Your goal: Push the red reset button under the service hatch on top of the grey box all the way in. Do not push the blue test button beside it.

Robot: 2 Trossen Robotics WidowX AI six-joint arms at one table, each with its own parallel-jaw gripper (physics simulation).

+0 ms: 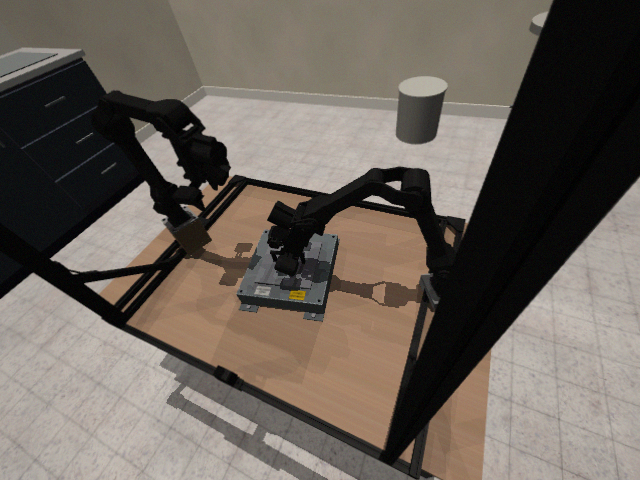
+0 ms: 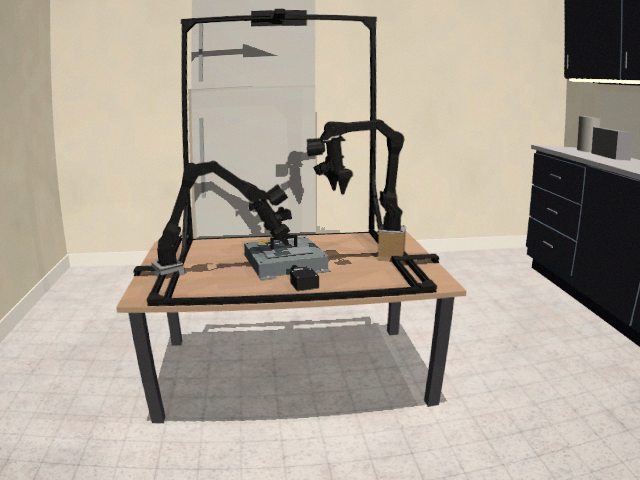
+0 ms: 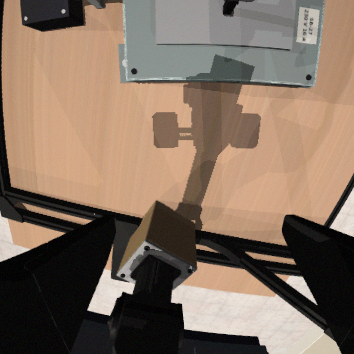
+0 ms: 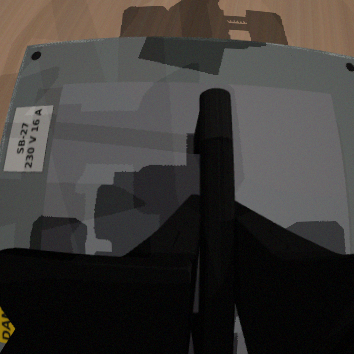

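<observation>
The grey box lies flat in the middle of the table. Its lighter service hatch lies flat on top and carries a black bar handle. My right gripper is down on the box, its fingers shut on that handle from both sides. My left gripper is open and empty, high above the table's edge near its own base.
A small black block sits on the table beside the box. Black frame rails run round the table top. A white label and a yellow label mark the box. A grey bin stands on the floor.
</observation>
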